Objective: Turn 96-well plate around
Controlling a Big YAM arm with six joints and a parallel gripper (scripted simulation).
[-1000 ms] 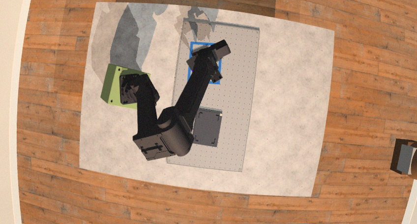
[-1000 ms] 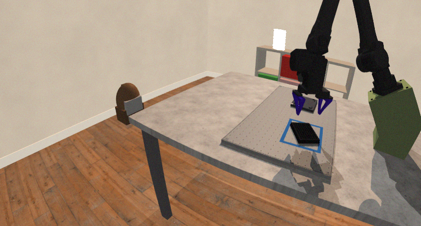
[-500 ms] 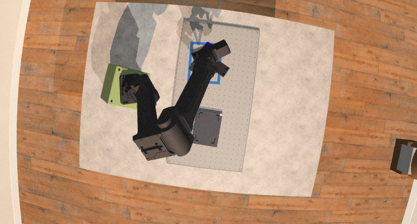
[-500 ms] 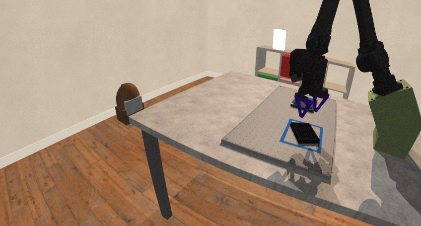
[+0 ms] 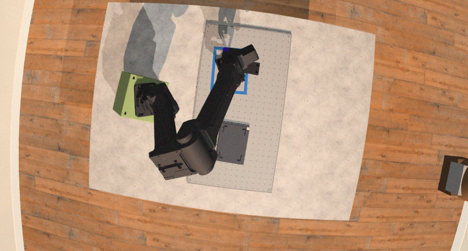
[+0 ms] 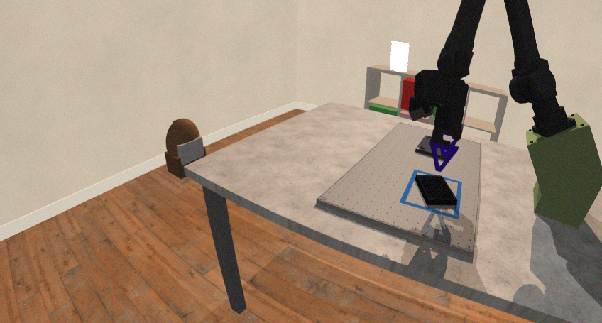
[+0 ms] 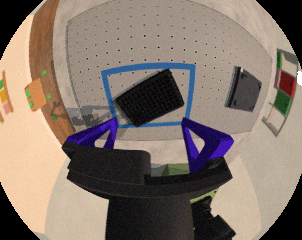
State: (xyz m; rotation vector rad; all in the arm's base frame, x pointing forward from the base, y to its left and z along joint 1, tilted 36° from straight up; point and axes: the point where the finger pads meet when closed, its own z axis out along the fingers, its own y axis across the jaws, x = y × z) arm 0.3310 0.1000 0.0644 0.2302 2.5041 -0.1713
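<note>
Now: the black 96-well plate 80 mm below my hand. Also, from my hand: grey plate nest N1: 310 mm to the right, 80 mm below, 30 mm behind.
</note>
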